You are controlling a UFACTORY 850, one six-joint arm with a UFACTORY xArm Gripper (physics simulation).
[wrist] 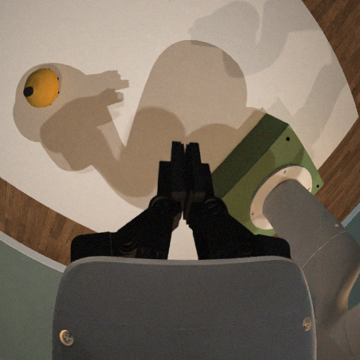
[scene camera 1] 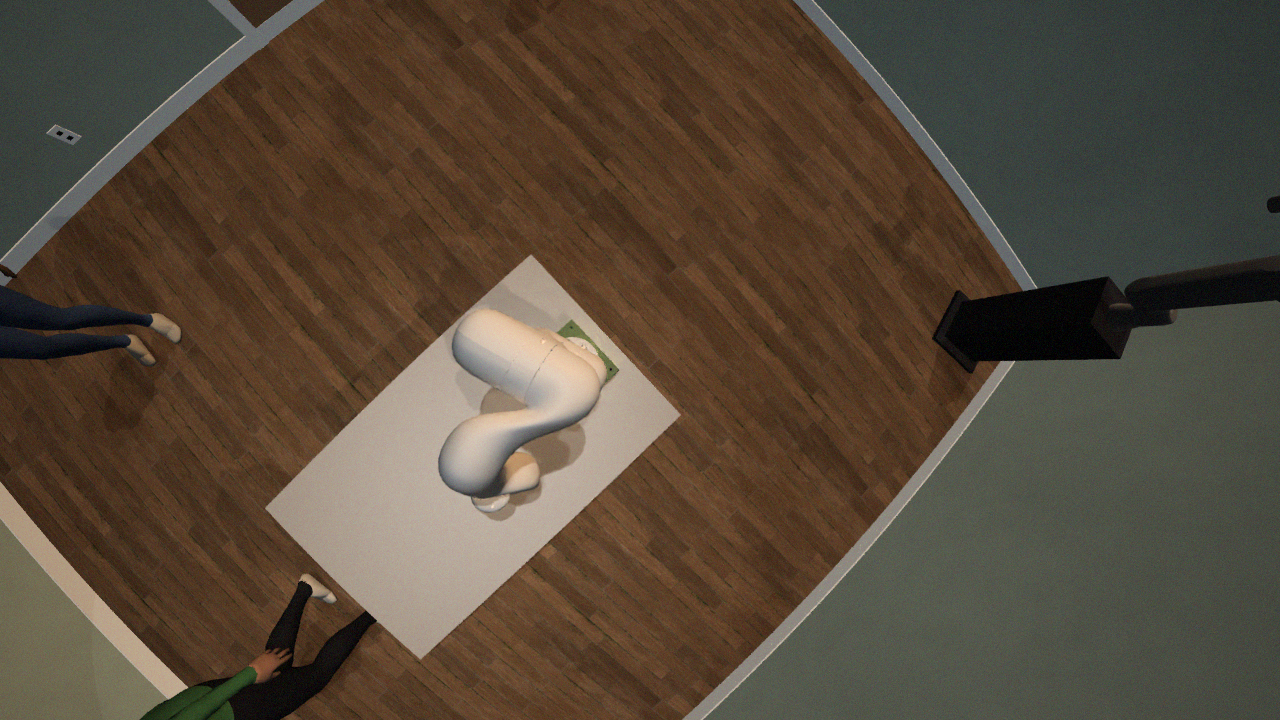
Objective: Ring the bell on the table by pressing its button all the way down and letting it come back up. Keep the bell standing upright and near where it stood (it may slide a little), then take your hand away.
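The bell, an orange dome with a black button (wrist: 28, 91), stands upright on the white table (scene camera 1: 375, 501) (wrist: 125, 25). In the wrist view the bell (wrist: 44, 88) is at the upper left, inside the arm's shadow. In the scene view the bell does not show; the arm covers that part of the table. My gripper (wrist: 182, 158) is shut and empty, its black fingertips together in the middle of the wrist view. It is apart from the bell, which lies to the left of and beyond the fingertips. The gripper's fingers are hidden under the arm in the scene view.
The white arm (scene camera 1: 563, 385) arches over the table from its green base block (scene camera 1: 610, 366) (wrist: 240, 165). A person in green and black (scene camera 1: 295, 685) is at the table's lower left corner. Another person's legs (scene camera 1: 71, 329) show at the left. A black pedestal (scene camera 1: 1038, 322) stands far right.
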